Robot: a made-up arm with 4 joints.
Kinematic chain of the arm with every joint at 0, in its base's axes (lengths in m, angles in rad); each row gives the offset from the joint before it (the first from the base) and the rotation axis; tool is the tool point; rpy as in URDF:
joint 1: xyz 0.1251 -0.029 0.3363 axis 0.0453 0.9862 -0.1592
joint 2: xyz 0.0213 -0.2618 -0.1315 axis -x
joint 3: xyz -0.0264 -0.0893 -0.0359 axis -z
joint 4: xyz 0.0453 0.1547 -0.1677 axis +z
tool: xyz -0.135 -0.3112 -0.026 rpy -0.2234 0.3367 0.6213
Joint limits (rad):
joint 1: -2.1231..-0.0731
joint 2: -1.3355..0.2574
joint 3: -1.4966..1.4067
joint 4: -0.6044..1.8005
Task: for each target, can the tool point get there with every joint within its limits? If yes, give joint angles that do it. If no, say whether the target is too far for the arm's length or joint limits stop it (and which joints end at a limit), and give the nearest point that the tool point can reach.
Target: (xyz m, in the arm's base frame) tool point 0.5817 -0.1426 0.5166
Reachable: yes | joints -1.6748 -0.9800 -1.1118 0.0394
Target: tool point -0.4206 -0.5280 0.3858
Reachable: no: joint limits stop it (at a limit: joint 1, joint 2, joint 4) | nearest point -0.0816 -0.5173 0.0117 | short by 0.505 m
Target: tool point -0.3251 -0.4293 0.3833
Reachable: no: joint limits stop it (at a limit: joint 1, joint 2, joint 4) | nearest point -0.0899 -0.4876 0.0032 | short by 0.451 m
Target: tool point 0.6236 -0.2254 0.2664
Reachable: yes | joints -1.1467 -0.8819 -0.2512 0.4859
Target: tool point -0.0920 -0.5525 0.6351
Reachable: no: joint limits stop it (at a limit: joint 1, joint 2) | nearest point 0.2591 -0.5733 0.8612 | short by 0.418 m
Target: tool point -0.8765 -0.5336 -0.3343
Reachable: no: too far | nearest point -0.0896 -0.4101 -0.0459 | short by 0.847 m
